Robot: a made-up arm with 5 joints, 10 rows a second.
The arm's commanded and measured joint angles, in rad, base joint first. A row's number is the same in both.
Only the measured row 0 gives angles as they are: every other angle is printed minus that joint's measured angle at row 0.
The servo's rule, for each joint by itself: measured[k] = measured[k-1] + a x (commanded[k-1-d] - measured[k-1]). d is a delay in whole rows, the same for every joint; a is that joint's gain. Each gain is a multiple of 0.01, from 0.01 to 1. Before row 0 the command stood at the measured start. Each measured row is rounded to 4 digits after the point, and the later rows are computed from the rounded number. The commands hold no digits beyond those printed.
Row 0, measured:
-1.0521 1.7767 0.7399 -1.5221 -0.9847
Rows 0 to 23, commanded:
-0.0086 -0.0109 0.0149 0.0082 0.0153
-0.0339 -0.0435 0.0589 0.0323 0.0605
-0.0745 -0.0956 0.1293 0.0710 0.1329
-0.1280 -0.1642 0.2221 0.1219 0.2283
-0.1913 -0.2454 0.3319 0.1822 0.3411
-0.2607 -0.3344 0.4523 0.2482 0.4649
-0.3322 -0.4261 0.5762 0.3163 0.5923
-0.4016 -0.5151 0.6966 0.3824 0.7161
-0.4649 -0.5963 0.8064 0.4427 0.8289
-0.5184 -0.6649 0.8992 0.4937 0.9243
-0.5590 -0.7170 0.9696 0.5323 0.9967
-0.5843 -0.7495 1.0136 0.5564 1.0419
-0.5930 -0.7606 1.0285 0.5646 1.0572
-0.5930 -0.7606 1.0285 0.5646 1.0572
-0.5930 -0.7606 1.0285 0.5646 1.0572
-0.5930 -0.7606 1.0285 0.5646 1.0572
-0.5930 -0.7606 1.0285 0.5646 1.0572
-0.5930 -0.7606 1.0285 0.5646 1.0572
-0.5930 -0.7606 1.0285 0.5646 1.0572
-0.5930 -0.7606 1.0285 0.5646 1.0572
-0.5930 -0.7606 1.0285 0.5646 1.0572
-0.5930 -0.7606 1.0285 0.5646 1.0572
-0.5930 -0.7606 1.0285 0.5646 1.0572
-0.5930 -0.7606 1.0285 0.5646 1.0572
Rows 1 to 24, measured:
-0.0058 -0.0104 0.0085 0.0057 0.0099
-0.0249 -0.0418 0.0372 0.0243 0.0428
-0.0586 -0.0929 0.0897 0.0570 0.1014
-0.1058 -0.1606 0.1652 0.1024 0.1839
-0.1639 -0.2412 0.2602 0.1583 0.2861
-0.2297 -0.3297 0.3697 0.2212 0.4023
-0.2994 -0.4213 0.4874 0.2878 0.5258
-0.3689 -0.5104 0.6066 0.3540 0.6495
-0.4342 -0.5920 0.7205 0.4161 0.7661
-0.4915 -0.6613 0.8224 0.4704 0.8689
-0.5374 -0.7142 0.9063 0.5137 0.9520
-0.5693 -0.7477 0.9675 0.5436 1.0104
-0.5854 -0.7600 1.0023 0.5583 1.0408
-0.5906 -0.7606 1.0172 0.5627 1.0515
-0.5922 -0.7606 1.0236 0.5640 1.0552
-0.5927 -0.7606 1.0264 0.5644 1.0565
-0.5929 -0.7606 1.0276 0.5645 1.0570
-0.5930 -0.7606 1.0281 0.5646 1.0571
-0.5930 -0.7606 1.0283 0.5646 1.0572
-0.5930 -0.7606 1.0284 0.5646 1.0572
-0.5930 -0.7606 1.0285 0.5646 1.0572
-0.5930 -0.7606 1.0285 0.5646 1.0572
-0.5930 -0.7606 1.0285 0.5646 1.0572
-0.5930 -0.7606 1.0285 0.5646 1.0572
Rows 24 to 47, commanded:
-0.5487 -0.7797 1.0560 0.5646 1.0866
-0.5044 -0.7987 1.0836 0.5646 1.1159
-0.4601 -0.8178 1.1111 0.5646 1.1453
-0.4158 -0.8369 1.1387 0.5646 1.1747
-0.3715 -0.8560 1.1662 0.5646 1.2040
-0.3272 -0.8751 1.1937 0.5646 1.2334
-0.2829 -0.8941 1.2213 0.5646 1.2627
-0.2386 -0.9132 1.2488 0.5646 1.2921
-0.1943 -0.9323 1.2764 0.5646 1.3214
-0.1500 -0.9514 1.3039 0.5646 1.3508
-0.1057 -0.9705 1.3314 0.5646 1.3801
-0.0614 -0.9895 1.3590 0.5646 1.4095
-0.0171 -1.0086 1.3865 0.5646 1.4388
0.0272 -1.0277 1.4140 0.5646 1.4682
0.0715 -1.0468 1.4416 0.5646 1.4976
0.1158 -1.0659 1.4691 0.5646 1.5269
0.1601 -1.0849 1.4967 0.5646 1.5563
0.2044 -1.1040 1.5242 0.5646 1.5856
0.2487 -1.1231 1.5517 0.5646 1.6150
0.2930 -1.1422 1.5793 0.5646 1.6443
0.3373 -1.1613 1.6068 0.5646 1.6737
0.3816 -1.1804 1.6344 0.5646 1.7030
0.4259 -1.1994 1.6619 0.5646 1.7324
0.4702 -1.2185 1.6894 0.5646 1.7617
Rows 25 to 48, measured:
-0.5629 -0.7787 1.0442 0.5646 1.0763
-0.5231 -0.7977 1.0667 0.5646 1.1020
-0.4803 -0.8168 1.0920 0.5646 1.1301
-0.4364 -0.8359 1.1186 0.5646 1.1591
-0.3923 -0.8550 1.1457 0.5646 1.1883
-0.3480 -0.8741 1.1731 0.5646 1.2176
-0.3037 -0.8931 1.2006 0.5646 1.2469
-0.2594 -0.9122 1.2281 0.5646 1.2763
-0.2151 -0.9313 1.2556 0.5646 1.3056
-0.1708 -0.9504 1.2831 0.5646 1.3350
-0.1265 -0.9695 1.3106 0.5646 1.3643
-0.0822 -0.9885 1.3382 0.5646 1.3937
-0.0379 -1.0076 1.3657 0.5646 1.4230
0.0064 -1.0267 1.3932 0.5646 1.4524
0.0507 -1.0458 1.4208 0.5646 1.4818
0.0950 -1.0649 1.4483 0.5646 1.5111
0.1393 -1.0839 1.4759 0.5646 1.5405
0.1836 -1.1030 1.5034 0.5646 1.5698
0.2279 -1.1221 1.5309 0.5646 1.5992
0.2722 -1.1412 1.5585 0.5646 1.6285
0.3165 -1.1603 1.5860 0.5646 1.6579
0.3608 -1.1794 1.6136 0.5646 1.6872
0.4051 -1.1984 1.6411 0.5646 1.7166
0.4494 -1.2175 1.6686 0.5646 1.7459

